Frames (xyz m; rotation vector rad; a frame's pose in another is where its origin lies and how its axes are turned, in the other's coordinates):
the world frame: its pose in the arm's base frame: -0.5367 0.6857 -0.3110 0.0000 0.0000 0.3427
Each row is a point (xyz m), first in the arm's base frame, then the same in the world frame.
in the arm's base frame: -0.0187 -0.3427 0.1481
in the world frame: 0.1423 -1.1427 0.4591
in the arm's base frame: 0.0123 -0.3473 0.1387
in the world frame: 0.1700 -1.1574 0.4497
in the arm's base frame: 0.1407 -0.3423 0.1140
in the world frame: 0.2926 -1.1959 0.4250
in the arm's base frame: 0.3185 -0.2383 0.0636
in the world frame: 0.4950 -1.1576 0.3746
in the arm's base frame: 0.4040 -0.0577 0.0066
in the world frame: 0.6362 -1.0163 0.3176
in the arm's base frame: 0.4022 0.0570 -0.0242
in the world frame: 0.6730 -0.9076 0.2868
